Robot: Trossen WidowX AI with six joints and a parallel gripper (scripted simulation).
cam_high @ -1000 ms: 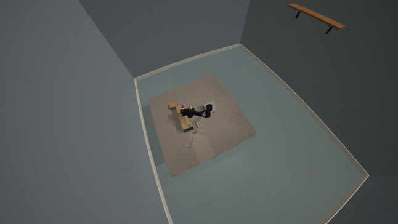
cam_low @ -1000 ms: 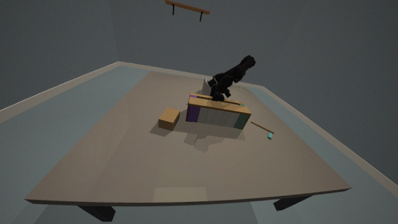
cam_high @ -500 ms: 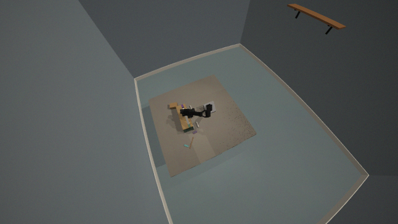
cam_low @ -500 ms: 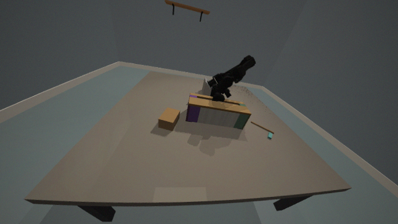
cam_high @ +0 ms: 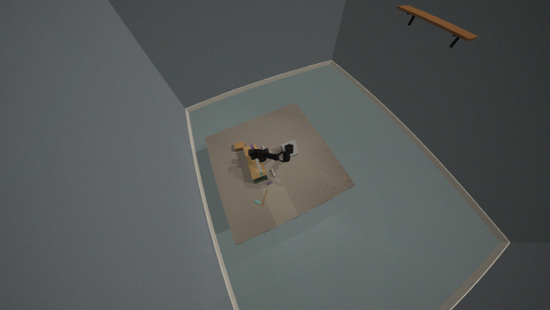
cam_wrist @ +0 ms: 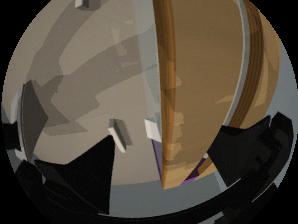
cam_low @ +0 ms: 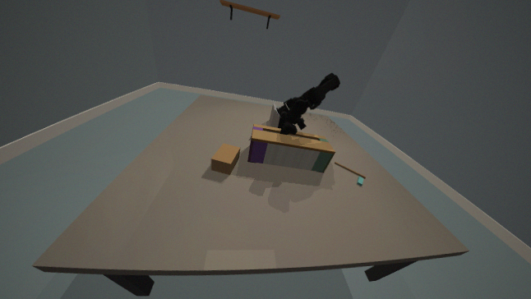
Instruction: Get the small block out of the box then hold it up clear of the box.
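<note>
My gripper tip is 60 mm short of the block and 20 mm to the left of it. Round my gripper tip: purple piece (10 mm ahead, 290 mm to the left, 90 mm below); then thin stick (100 mm ahead, 410 mm to the left, 90 mm below); then teal head (180 mm ahead, 430 mm to the left, 90 mm below).
</note>
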